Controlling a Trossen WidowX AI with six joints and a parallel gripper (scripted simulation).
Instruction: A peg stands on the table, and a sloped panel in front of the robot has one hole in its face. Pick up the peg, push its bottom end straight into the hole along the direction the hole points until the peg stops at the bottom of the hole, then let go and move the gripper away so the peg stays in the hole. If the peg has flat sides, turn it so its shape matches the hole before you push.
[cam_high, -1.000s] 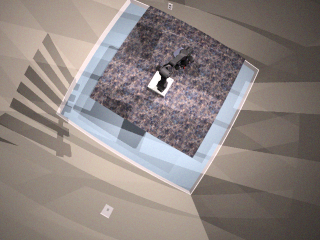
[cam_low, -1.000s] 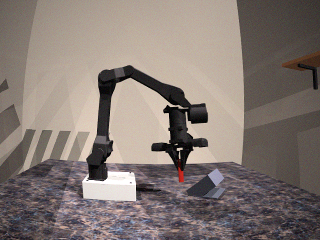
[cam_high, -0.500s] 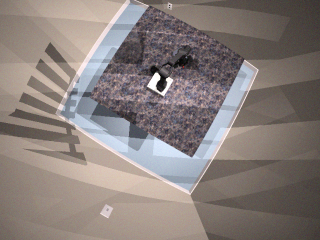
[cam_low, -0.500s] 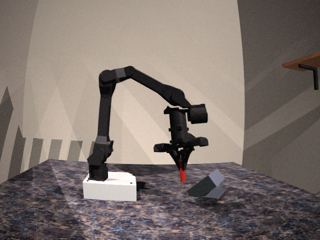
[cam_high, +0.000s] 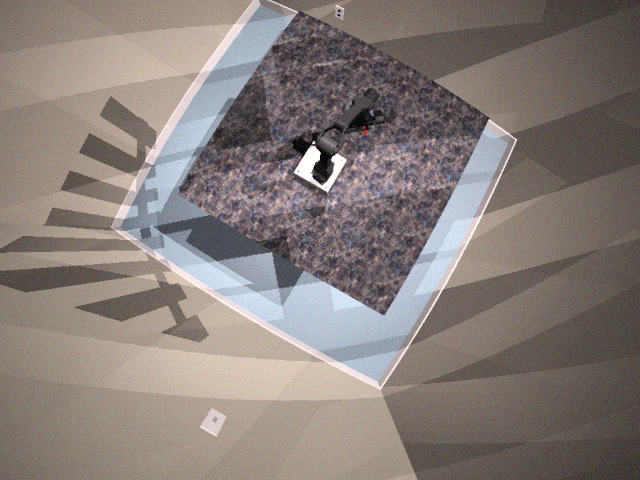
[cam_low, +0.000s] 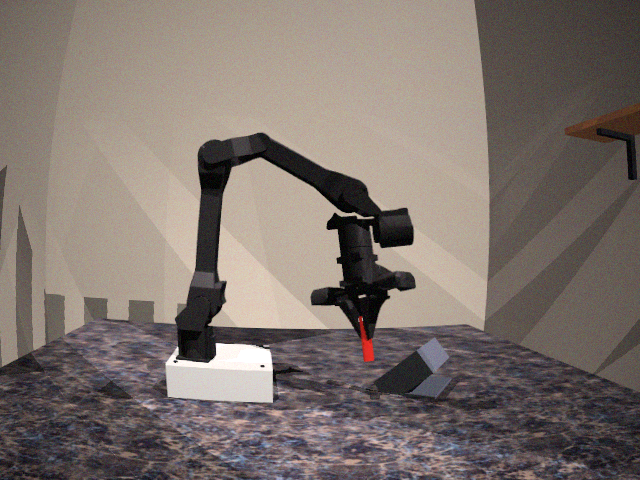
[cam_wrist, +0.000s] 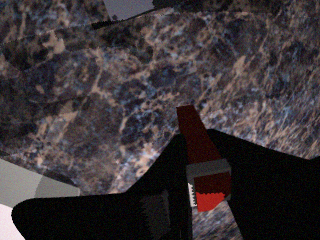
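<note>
My gripper tip is 100 mm to the right of the grey sloped panel, 100 mm short of it and 90 mm above it. Also, from my gripper tip: red peg (20 mm above).
</note>
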